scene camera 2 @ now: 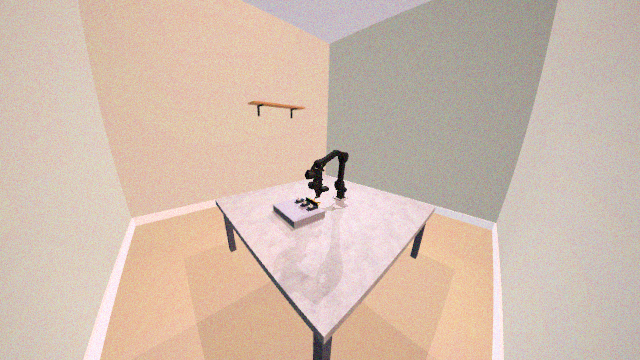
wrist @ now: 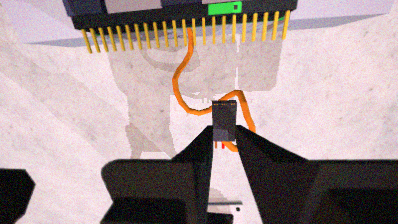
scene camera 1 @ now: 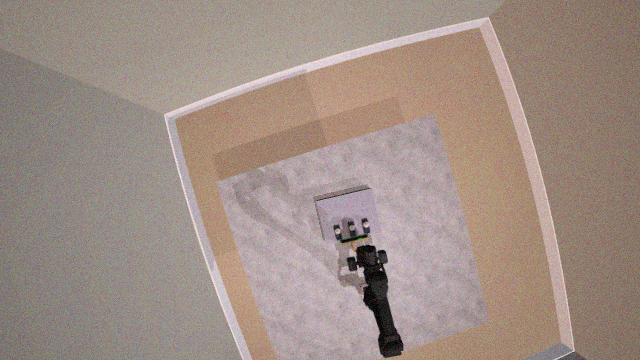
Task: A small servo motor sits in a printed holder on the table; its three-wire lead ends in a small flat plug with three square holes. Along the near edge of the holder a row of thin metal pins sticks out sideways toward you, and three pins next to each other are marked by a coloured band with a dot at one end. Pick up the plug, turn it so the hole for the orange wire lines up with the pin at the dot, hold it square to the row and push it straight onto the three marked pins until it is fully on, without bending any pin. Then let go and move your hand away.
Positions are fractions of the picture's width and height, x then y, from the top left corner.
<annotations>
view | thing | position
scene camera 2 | holder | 0.46,0.60
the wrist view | my gripper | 0.56,0.58
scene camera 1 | holder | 0.53,0.58
</annotations>
